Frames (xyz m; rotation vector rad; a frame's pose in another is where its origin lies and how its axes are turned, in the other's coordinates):
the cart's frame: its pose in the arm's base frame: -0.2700 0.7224 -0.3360 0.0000 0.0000 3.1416
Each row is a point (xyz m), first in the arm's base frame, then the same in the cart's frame.
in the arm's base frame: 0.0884 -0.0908 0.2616
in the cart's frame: -0.3584 0.8132 0.5976
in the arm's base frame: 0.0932 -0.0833 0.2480
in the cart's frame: -0.3632 0.8057 0.5840
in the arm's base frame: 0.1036 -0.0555 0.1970
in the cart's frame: -0.3736 0.7779 0.5330
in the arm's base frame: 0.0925 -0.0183 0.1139
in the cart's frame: -0.3625 0.7407 0.4499
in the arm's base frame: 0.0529 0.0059 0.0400
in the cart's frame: -0.3229 0.7165 0.3760
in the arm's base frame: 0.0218 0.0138 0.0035
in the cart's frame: -0.2918 0.7086 0.3395
